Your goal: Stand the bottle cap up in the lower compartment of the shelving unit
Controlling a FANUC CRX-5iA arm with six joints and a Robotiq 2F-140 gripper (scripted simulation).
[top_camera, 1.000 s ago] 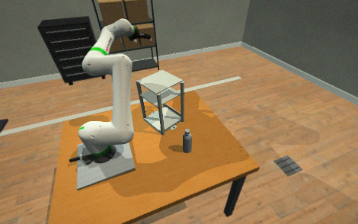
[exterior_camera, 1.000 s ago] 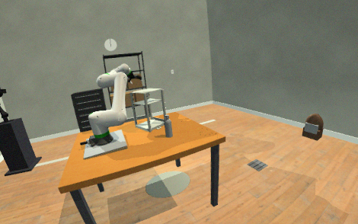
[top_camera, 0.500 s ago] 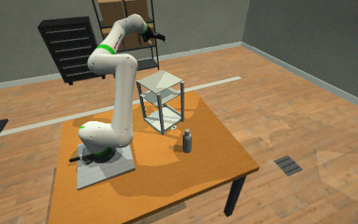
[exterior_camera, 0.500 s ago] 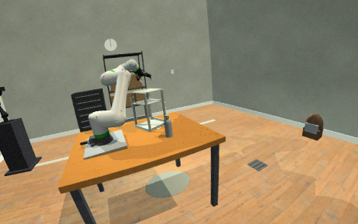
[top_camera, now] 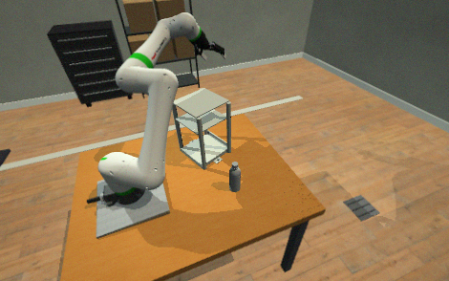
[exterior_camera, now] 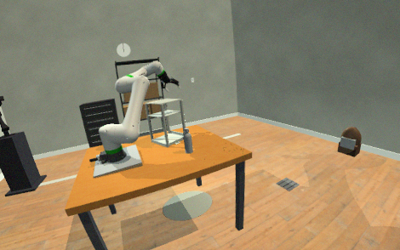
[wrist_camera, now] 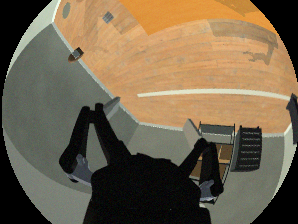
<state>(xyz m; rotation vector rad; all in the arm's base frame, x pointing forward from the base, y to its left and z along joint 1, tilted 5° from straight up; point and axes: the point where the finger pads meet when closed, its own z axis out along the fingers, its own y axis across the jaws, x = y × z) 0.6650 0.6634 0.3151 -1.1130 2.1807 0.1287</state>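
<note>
The pale grey bottle is 130 mm behind my hand, 760 mm to the right of it and 300 mm below it. From my hand the other things lie so: shelving unit: 210 mm behind, 430 mm to the right, 240 mm below.
</note>
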